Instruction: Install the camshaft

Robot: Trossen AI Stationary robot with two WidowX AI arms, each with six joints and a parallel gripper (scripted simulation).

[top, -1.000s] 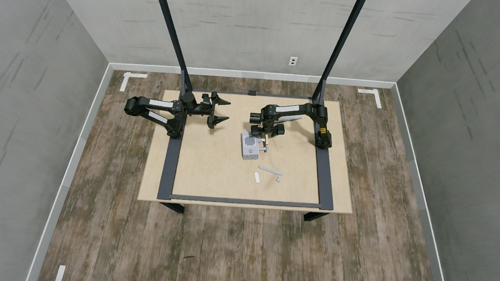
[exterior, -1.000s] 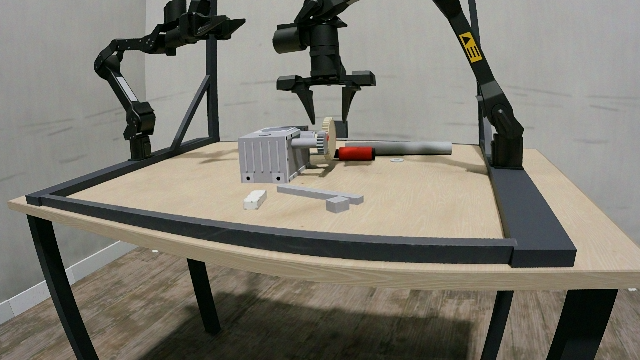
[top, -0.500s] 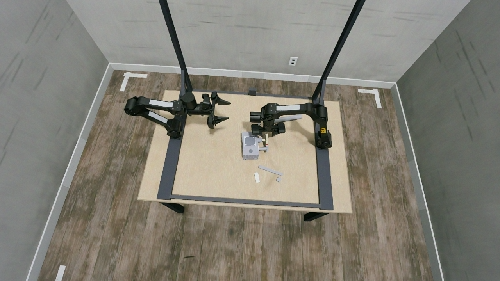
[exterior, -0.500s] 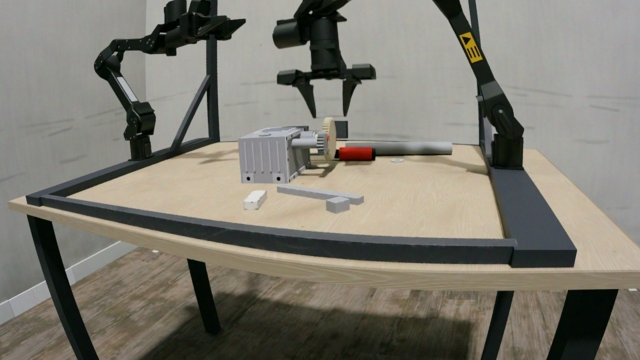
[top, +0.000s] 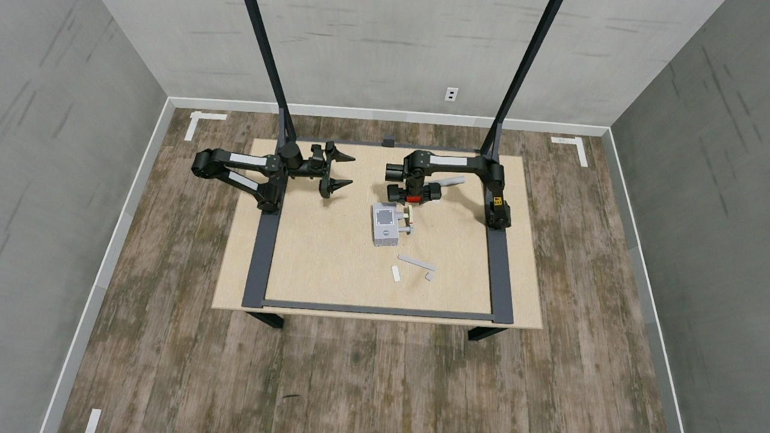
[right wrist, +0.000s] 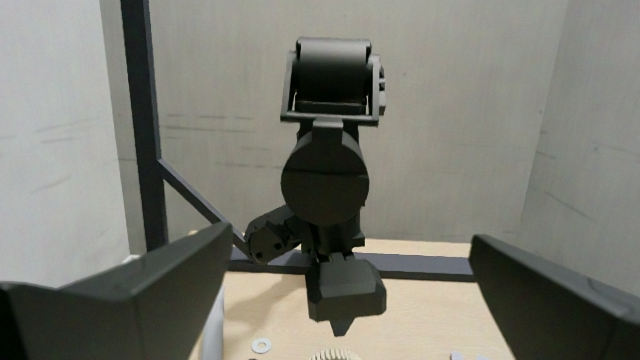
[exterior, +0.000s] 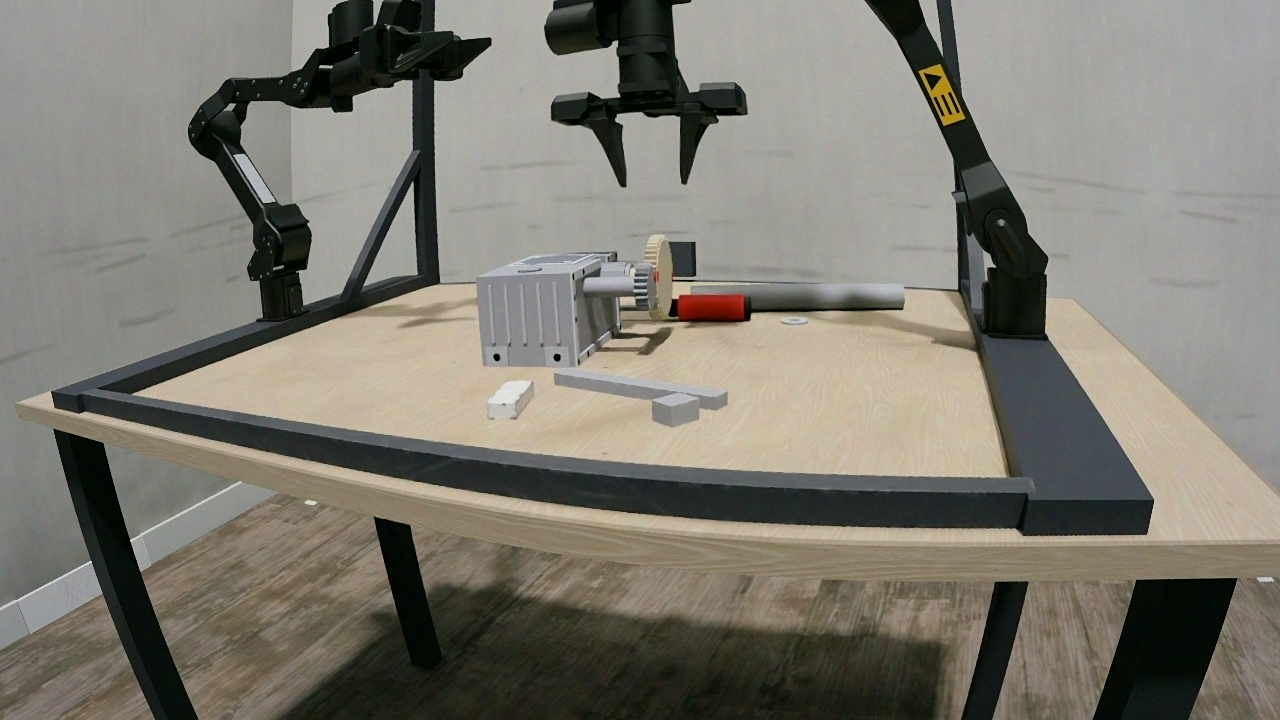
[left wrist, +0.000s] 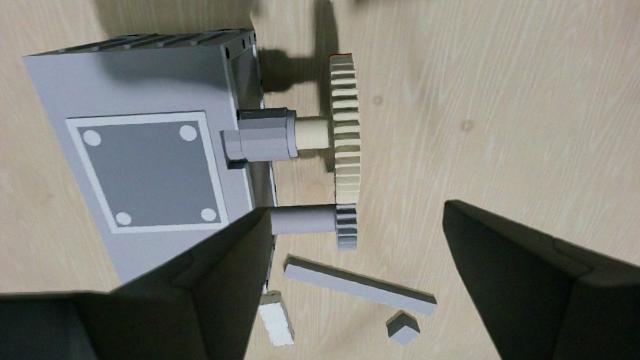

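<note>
My left gripper is now 6 cm short of the crank gear, 1 cm to the right of it and 12 cm above it. Round my left hand: white block 23 cm ahead, 4 cm to the right, 18 cm below; then grey bar 18 cm ahead, 4 cm to the left, 18 cm below; then red screwdriver 9 cm behind, 1 cm to the right, 17 cm below.
</note>
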